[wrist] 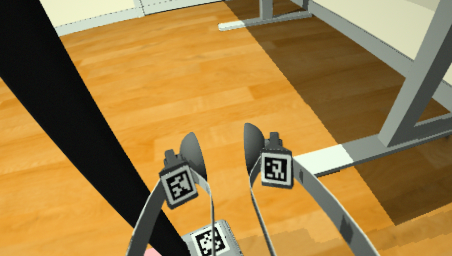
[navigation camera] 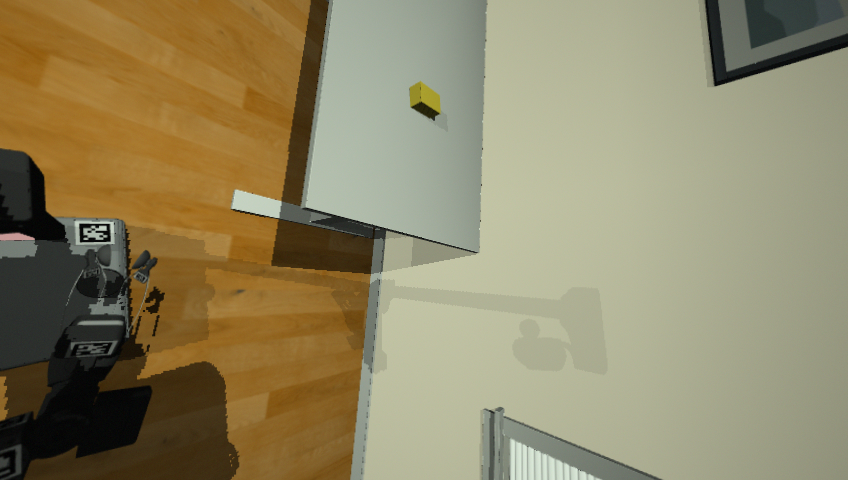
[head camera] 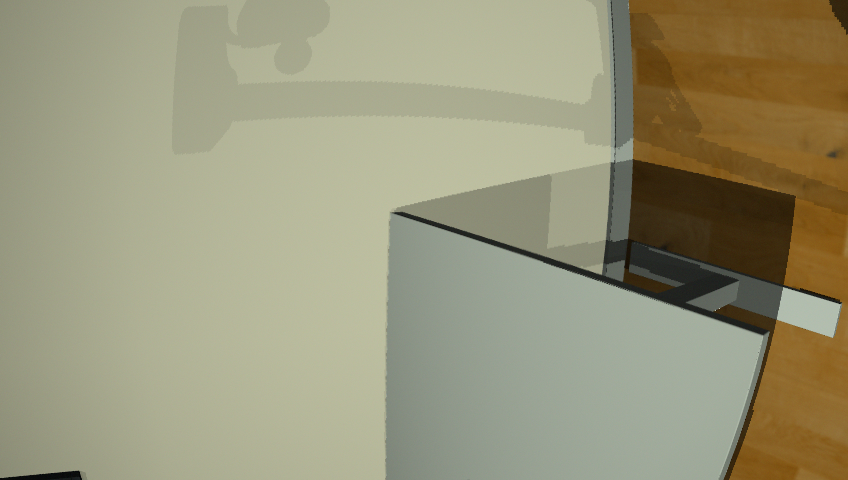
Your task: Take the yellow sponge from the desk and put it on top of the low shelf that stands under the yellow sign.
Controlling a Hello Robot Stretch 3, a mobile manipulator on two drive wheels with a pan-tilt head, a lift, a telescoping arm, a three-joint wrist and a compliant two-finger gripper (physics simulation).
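Note:
The yellow sponge stands on the pale desk in the navigation view, set in from the desk's near end. It does not show in the head or wrist view. My gripper is open, with nothing between its fingertips. It is over the wooden floor, low beside the base and apart from the desk. In the wrist view the desk's leg is at the right. The low shelf and the yellow sign do not show in these views.
A desk foot sticks out over the floor beyond the desk top. A cream wall stands behind the desk. A framed picture hangs there. A white ribbed panel is at the lower right.

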